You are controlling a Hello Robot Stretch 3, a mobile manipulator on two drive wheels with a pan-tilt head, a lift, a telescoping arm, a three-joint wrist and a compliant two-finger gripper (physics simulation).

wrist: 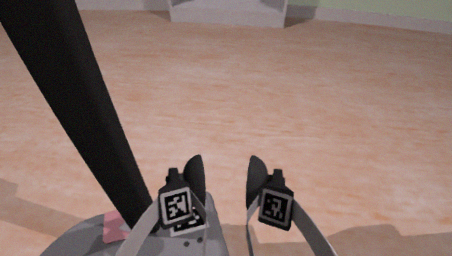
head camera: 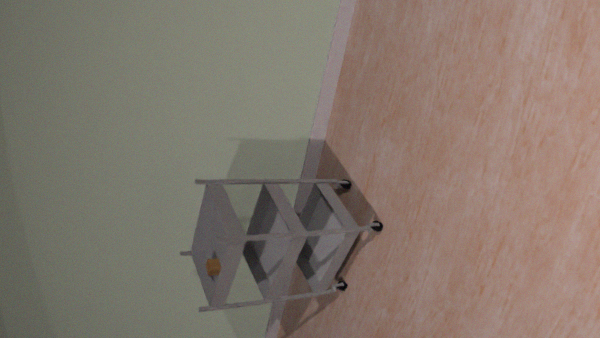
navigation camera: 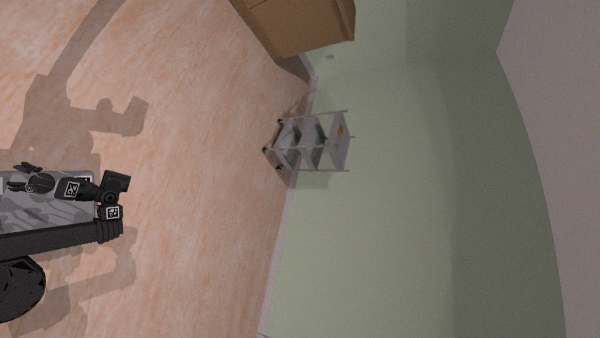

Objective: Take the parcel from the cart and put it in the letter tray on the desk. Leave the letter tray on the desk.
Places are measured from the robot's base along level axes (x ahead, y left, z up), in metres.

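Pixels of known places: gripper, fingertip midpoint: (wrist: 225, 172) (navigation camera: 12, 174); robot's base, link origin: (navigation camera: 42, 182).
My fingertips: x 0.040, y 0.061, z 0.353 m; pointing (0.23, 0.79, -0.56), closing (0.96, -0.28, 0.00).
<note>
Ahead of a thing's pixels: the offset from my fingertips to its top centre. "spot": to the spot under its first point.
The parcel {dx +0.386, dy -1.873, dz +0.360 m} (head camera: 213, 267) (navigation camera: 340, 130), a small orange-brown box, sits on the top board of the grey cart {spot: dx +0.183, dy -1.901, dz +0.310 m} (head camera: 215, 220) (navigation camera: 340, 152), towards one end. The cart has three levels and stands on black wheels near the green wall; the head and navigation views show it sideways. My gripper (navigation camera: 15, 176) (wrist: 225, 172) is open, with floor showing between its fingertips. It is over my base, far from the cart. The desk and the letter tray do not show in the present views.
A large brown box-like piece {spot: dx +1.292, dy -1.443, dz +0.190 m} (navigation camera: 305, 25) stands by the wall beyond the cart in the navigation view. The lower part of a whitish unit (wrist: 227, 16) shows at the top of the wrist view. My black mast (wrist: 75, 100) crosses the left of the wrist view.
</note>
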